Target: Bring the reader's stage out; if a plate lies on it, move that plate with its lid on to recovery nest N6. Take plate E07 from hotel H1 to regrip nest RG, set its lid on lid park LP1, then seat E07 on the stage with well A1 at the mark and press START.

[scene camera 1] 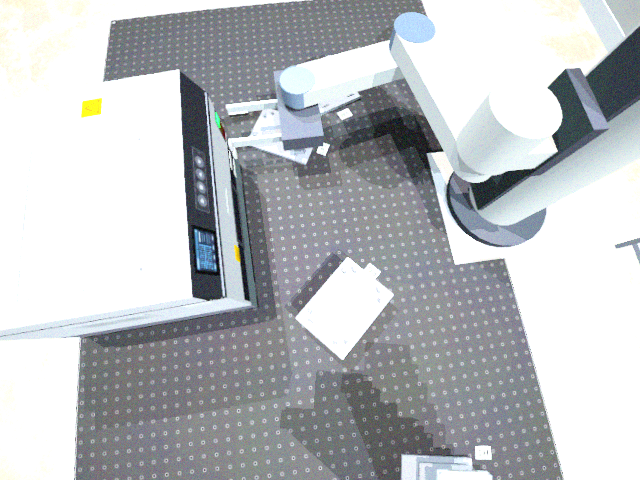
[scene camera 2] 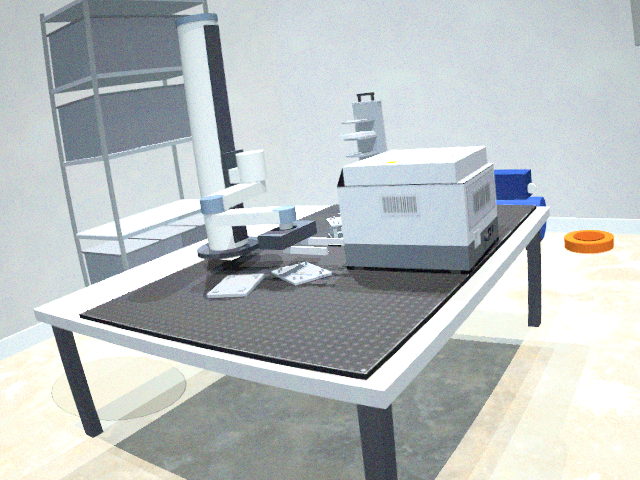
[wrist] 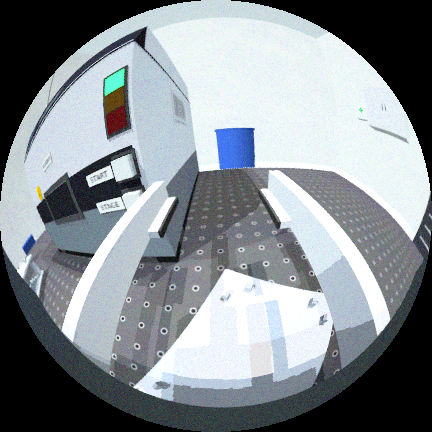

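Pixels of known places: gripper, fingertip midpoint: (scene camera 1: 228, 126) (scene camera 2: 335, 246) (wrist: 216, 185); arm's base at its link origin: (scene camera 1: 494, 199) (scene camera 2: 229, 249).
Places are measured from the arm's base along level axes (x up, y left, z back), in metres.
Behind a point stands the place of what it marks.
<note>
The reader (scene camera 1: 118, 196) @[x 0.316, y 0.042, z -0.727 m] (scene camera 2: 403, 222) @[x 0.156, y -0.152, z -0.817 m] (wrist: 160, 115) @[x 0.174, y -0.159, z -0.688 m] stands on the dark perforated board, its top lamp green. No stage sticks out of its front. The START button (wrist: 123, 167) @[x 0.130, y -0.149, z -0.614 m] shows; the STAGE button (wrist: 133, 199) @[x 0.101, y -0.148, z -0.614 m] is partly behind the left finger. My gripper (scene camera 1: 232, 125) @[x 0.099, y -0.217, z -0.628 m] (scene camera 2: 334, 246) @[x 0.099, y -0.217, z -0.628 m] (wrist: 216, 185) @[x 0.099, y -0.217, z -0.628 m] is shut to its narrow stance with nothing between its fingers, its left fingertip close to STAGE; contact cannot be told. The hotel (scene camera 1: 436, 459) @[x 0.021, y 0.529, z -0.284 m] (scene camera 2: 379, 124) @[x 0.380, y 0.620, z -0.369 m] stands across the board. Plate E07 cannot be picked out.
A white pegged nest (scene camera 1: 266, 124) @[x 0.023, y -0.268, z -0.549 m] (scene camera 2: 301, 272) @[x 0.023, y -0.241, z -0.514 m] (wrist: 220, 345) @[x 0.023, y -0.213, z -0.528 m] lies below the hand, with a flat white piece (scene camera 1: 341, 100) @[x 0.025, y -0.319, z -0.345 m] (scene camera 2: 236, 285) @[x 0.025, y -0.393, z -0.390 m] beside it. Another white nest (scene camera 1: 343, 308) @[x 0.073, y 0.215, z -0.428 m] lies before the reader. A blue bin (wrist: 235, 148) and a shelf rack (scene camera 2: 101, 118) stand beyond the board.
</note>
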